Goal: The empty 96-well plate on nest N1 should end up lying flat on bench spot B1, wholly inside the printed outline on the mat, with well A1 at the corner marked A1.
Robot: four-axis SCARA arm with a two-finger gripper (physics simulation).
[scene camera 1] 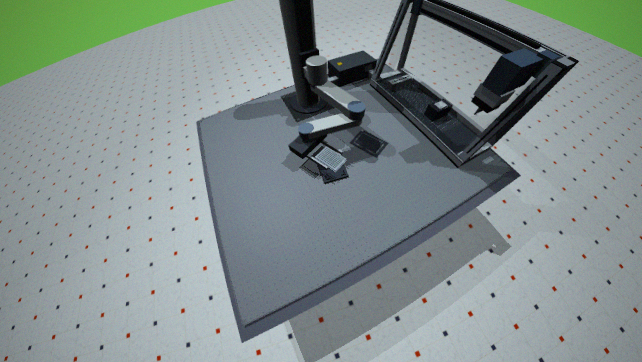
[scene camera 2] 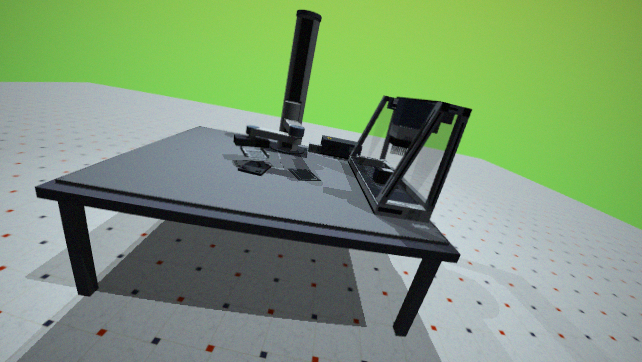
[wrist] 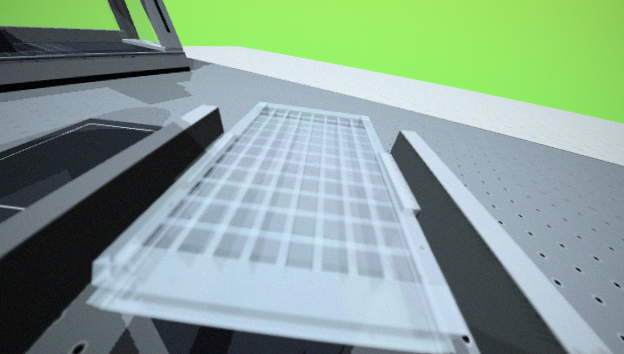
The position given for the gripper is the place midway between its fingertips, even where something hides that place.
The gripper [wrist: 308,134] holds a clear well plate [wrist: 294,224]; nothing else touches it.
